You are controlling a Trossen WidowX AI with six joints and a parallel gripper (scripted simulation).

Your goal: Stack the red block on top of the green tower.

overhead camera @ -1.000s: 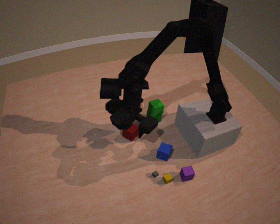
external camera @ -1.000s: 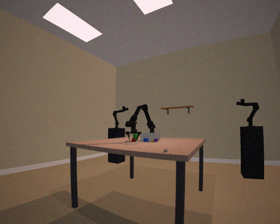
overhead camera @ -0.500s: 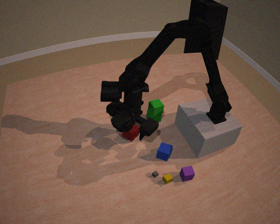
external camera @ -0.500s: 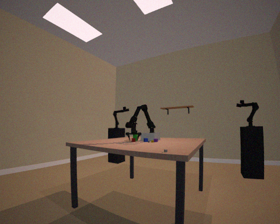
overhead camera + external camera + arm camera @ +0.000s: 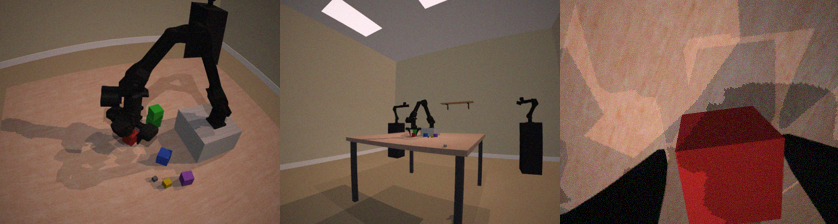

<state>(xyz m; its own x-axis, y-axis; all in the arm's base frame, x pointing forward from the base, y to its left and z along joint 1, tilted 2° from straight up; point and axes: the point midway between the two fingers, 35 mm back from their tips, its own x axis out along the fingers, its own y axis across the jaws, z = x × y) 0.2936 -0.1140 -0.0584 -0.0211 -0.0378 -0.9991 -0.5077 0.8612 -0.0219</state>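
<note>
My gripper tip is now 120 mm past the green block, 50 mm to the left of it and 50 mm below it. From my gripper tip the other things lie so: small grey block 10 mm behind, 200 mm to the left; red block 10 mm above; blue block 70 mm behind, 130 mm to the left, 10 mm above.
</note>
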